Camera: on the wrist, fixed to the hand. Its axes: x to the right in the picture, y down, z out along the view.
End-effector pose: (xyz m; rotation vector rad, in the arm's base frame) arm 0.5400 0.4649 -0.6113 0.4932 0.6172 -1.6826
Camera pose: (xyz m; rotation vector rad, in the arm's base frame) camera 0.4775 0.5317 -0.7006 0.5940 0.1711 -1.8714
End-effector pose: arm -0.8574 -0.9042 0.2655 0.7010 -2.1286 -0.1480
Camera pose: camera -0.7537 -0.9470 0.3268 0.9877 -2.3434 0.1881
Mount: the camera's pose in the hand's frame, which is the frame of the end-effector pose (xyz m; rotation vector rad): 0.0177 -0.0591 -0.1120 0.3848 -0.1809 -0.0430
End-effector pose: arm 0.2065 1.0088 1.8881 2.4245 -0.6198 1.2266
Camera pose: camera 0.1726 1.1097 1.9589 -2.8689 0.4042 -1.2069
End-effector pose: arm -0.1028 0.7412 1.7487 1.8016 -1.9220 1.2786
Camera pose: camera -0.0981 0.8142 1.8536 -2.0287 1.6670 -1.4865
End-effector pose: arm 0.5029 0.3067 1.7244 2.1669 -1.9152 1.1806
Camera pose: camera 0.4954 0.3597 1.8405 -2.0638 1.4570 -1.2041
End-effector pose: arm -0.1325 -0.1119 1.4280 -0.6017 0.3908 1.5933
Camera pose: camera -0.0581 -0.1555 1.3336 -0.1695 0.5280 1.4666
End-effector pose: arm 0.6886 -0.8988 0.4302 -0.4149 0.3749 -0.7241
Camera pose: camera 0.6160 -0.9772 0.3600 -0.1225 0.0520 -0.7744
